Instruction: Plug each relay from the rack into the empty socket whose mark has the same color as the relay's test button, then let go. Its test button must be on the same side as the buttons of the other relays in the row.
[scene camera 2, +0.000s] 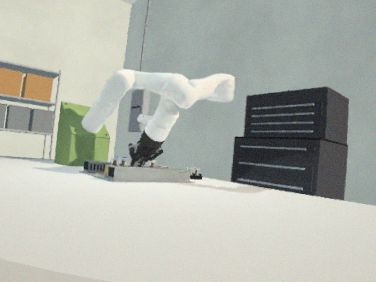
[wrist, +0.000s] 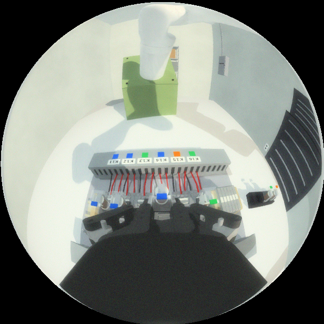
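Seen in the pictures: gripper, between the fingertips: (scene camera 2: 135, 166); arm's base, origin of its link: (scene camera 2: 90, 125).
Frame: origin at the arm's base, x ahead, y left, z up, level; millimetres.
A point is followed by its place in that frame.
Observation:
My gripper (wrist: 161, 201) (scene camera 2: 135, 164) @[x 367, y 166, z -151 mm] is shut on a relay (wrist: 161, 198) with a blue test button on the side toward the labelled duct. It is low over the socket row, in line with the blue K14 mark (wrist: 161, 154); whether its pins are seated is hidden. Relays with blue buttons (wrist: 94, 203) (wrist: 114, 206) stand at the left in the row, and one with a green button (wrist: 213, 201) at the right. The K13 mark (wrist: 145, 155) is green and the K15 mark (wrist: 176, 154) orange. The black rack (wrist: 254, 199) (scene camera 2: 196, 176) @[x 315, y 427, z -177 mm] holds relays with green and orange buttons.
The grey slotted duct (wrist: 215, 163) runs behind the sockets, with red and black wires (wrist: 145, 183) below it. Pale terminal blocks (wrist: 228, 198) stand right of the row. A green box (wrist: 150, 97) (scene camera 2: 75, 145) @[x 80, y -56, z -98 mm] stands beyond, and dark drawer cabinets (scene camera 2: 280, 160) at the right.

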